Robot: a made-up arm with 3 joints. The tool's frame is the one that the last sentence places. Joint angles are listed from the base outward.
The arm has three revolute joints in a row. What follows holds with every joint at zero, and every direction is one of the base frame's. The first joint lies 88 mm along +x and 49 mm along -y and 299 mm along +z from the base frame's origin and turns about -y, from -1.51 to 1.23 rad. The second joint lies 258 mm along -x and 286 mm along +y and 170 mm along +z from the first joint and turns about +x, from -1.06 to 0.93 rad. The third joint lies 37 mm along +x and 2 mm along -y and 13 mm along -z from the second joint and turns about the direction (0.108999, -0.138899, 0.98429), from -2.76 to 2.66 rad. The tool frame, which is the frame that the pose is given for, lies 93 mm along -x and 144 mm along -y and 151 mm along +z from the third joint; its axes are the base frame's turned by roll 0.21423, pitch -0.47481 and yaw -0.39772 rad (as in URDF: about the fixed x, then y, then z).
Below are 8 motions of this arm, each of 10 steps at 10 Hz.
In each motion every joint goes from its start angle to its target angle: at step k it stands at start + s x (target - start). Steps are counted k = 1, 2, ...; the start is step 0. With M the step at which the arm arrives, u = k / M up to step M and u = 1 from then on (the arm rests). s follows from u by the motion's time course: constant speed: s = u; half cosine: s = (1 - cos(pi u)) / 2; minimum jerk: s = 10 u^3 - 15 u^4 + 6 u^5.
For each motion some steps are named. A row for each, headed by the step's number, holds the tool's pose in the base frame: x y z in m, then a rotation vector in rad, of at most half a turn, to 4 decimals.
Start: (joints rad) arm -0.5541 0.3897 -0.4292
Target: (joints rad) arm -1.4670 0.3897 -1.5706
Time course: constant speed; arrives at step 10
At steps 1, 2, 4, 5, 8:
1: -0.0290 0.1115 0.7431 -0.0439 0.2997 -0.9585
2: 0.0153 0.1271 0.7619 -0.1723 0.4055 -1.0350
4: 0.1145 0.1592 0.7807 -0.4551 0.6057 -1.1593
5: 0.1672 0.1754 0.7795 -0.6089 0.6986 -1.2058
8: 0.3234 0.2220 0.7293 -1.1150 0.9381 -1.2747

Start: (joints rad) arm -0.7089 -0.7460 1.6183
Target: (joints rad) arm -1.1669 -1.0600 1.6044
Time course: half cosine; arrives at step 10
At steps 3, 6, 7, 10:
3: 0.2789 0.2330 0.5918 0.4822 0.7306 1.2008
6: 0.3338 0.2565 0.5470 0.4969 0.9899 1.2254
7: 0.3483 0.2637 0.5306 0.5028 1.0695 1.2365
10: 0.3672 0.2744 0.5046 0.5130 1.1859 1.2559

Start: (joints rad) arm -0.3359 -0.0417 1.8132
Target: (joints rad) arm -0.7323 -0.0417 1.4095
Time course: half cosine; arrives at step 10
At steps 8, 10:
8: 0.1988 0.0957 0.5841 0.8961 0.1467 0.7783
10: 0.2059 0.0917 0.5831 0.8863 0.1819 0.7320

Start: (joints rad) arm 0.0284 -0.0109 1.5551
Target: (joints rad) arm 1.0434 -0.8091 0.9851
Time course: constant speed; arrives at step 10
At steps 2, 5, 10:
2: -0.0781 0.1116 0.5755 0.3440 -0.5989 1.1193
5: -0.1896 0.1328 0.5294 -0.0705 -0.8014 0.9798
10: -0.3243 0.1960 0.3493 -0.6748 -1.2197 0.5299

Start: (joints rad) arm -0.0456 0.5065 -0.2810
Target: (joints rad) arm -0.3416 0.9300 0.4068
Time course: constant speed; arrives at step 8
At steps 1, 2, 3, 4, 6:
1: -0.2275 0.0567 0.5525 0.5455 -0.2606 -0.6686
2: -0.2112 0.0466 0.5452 0.6231 -0.2404 -0.6185
3: -0.1952 0.0385 0.5366 0.7022 -0.2243 -0.5721
4: -0.1793 0.0325 0.5269 0.7824 -0.2125 -0.5294
6: -0.1488 0.0265 0.5051 0.9449 -0.2027 -0.4551

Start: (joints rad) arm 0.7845 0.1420 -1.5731
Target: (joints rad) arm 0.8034 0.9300 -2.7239
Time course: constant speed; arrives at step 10
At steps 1, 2, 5, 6, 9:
1: -0.3857 0.2945 0.3328 0.3414 -0.5945 -1.9583
2: -0.3805 0.2906 0.3477 0.3675 -0.4561 -2.0279
5: -0.3573 0.2647 0.3936 0.3808 -0.0066 -2.1824
6: -0.3464 0.2519 0.4078 0.3623 0.1501 -2.2143
9: -0.3025 0.2049 0.4404 0.2353 0.6196 -2.2477

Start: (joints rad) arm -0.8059 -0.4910 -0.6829
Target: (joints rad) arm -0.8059 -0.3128 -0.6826
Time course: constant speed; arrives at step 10
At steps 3, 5, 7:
3: 0.0757 0.2578 0.7938 -0.8246 0.0740 -0.5698
5: 0.0762 0.2520 0.7942 -0.8006 0.0916 -0.5920
7: 0.0765 0.2461 0.7945 -0.7764 0.1092 -0.6141

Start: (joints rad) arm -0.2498 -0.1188 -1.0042
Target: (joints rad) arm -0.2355 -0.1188 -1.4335
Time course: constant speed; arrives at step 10
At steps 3, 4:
3: -0.1801 0.2787 0.7095 -0.5930 -0.2744 -1.2955
4: -0.1786 0.2854 0.7085 -0.6135 -0.2739 -1.3334

